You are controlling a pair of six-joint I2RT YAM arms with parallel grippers.
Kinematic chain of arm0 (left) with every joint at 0, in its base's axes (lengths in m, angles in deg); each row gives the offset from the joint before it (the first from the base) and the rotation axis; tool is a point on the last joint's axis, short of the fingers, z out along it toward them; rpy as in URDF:
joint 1: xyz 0 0 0.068 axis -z
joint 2: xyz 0.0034 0.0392 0.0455 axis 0.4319 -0.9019 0
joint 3: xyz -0.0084 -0.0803 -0.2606 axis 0.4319 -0.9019 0
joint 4: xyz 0.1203 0.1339 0.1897 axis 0.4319 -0.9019 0
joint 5: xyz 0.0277 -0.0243 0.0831 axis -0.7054 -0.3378 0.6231
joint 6: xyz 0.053 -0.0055 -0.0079 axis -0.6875 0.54 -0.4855
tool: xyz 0 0 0 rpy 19.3 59.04 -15.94
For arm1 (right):
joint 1: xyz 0 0 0.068 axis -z
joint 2: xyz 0.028 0.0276 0.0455 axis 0.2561 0.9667 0
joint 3: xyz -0.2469 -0.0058 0.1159 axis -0.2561 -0.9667 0
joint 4: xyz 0.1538 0.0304 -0.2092 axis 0.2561 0.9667 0
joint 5: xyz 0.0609 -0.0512 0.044 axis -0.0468 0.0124 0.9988
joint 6: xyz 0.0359 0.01 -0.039 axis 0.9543 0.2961 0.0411
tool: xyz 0 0 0 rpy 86.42 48.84 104.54
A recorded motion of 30 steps. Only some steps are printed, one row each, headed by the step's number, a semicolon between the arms.
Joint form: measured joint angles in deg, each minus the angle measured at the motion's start. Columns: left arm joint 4, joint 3, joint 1, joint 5, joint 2, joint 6; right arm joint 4, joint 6, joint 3, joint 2, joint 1, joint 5.
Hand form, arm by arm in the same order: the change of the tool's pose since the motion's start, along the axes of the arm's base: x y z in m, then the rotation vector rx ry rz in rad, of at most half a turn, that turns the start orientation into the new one. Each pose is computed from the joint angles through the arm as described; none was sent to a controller.
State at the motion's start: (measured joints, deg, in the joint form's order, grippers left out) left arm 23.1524 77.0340 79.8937 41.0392 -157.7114 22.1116; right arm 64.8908 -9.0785 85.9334 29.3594 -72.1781 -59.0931
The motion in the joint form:
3: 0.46 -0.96 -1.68 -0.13 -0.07 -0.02; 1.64 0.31 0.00 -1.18 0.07 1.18
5: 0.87 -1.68 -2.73 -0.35 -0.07 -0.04; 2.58 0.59 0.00 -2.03 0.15 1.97
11: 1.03 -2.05 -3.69 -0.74 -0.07 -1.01; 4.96 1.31 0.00 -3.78 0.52 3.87
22: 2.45 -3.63 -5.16 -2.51 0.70 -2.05; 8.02 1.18 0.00 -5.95 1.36 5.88
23: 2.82 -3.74 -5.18 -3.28 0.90 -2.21; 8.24 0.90 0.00 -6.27 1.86 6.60
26: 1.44 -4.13 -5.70 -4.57 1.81 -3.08; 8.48 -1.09 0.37 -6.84 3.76 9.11
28: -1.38 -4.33 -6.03 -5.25 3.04 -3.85; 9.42 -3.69 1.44 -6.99 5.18 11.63
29: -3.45 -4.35 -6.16 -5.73 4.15 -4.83; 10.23 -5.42 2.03 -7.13 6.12 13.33
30: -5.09 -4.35 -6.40 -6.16 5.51 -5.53; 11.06 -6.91 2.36 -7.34 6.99 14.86
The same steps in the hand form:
3: 0.0053 0.0065 -0.0048 0.0080 0.0058 0.0270; -0.0027 -0.0034 0.0012 -0.0010 0.0088 0.0188
5: 0.0082 0.0109 -0.0081 0.0121 0.0092 0.0415; -0.0045 -0.0060 0.0024 0.0026 0.0134 0.0307
11: 0.0111 0.0144 -0.0098 0.0220 -0.0029 0.0496; -0.0078 -0.0117 0.0040 0.0060 0.0293 0.0559
22: 0.0122 0.0224 -0.0124 0.0194 -0.0229 0.0427; -0.0109 -0.0199 0.0054 -0.0064 0.0406 0.0761
23: 0.0115 0.0226 -0.0114 0.0133 -0.0295 0.0295; -0.0105 -0.0217 0.0060 -0.0082 0.0383 0.0804
26: 0.0107 0.0261 -0.0122 0.0294 -0.0316 0.0143; -0.0075 -0.0265 0.0096 -0.0244 0.0163 0.0943
28: 0.0093 0.0294 -0.0132 0.0575 -0.0219 0.0059; -0.0053 -0.0295 0.0150 -0.0553 -0.0080 0.1177
29: 0.0077 0.0316 -0.0125 0.0765 -0.0251 -0.0028; -0.0041 -0.0316 0.0175 -0.0790 -0.0216 0.1338
30: 0.0064 0.0343 -0.0098 0.0844 -0.0319 -0.0079; -0.0031 -0.0338 0.0187 -0.1019 -0.0308 0.1480

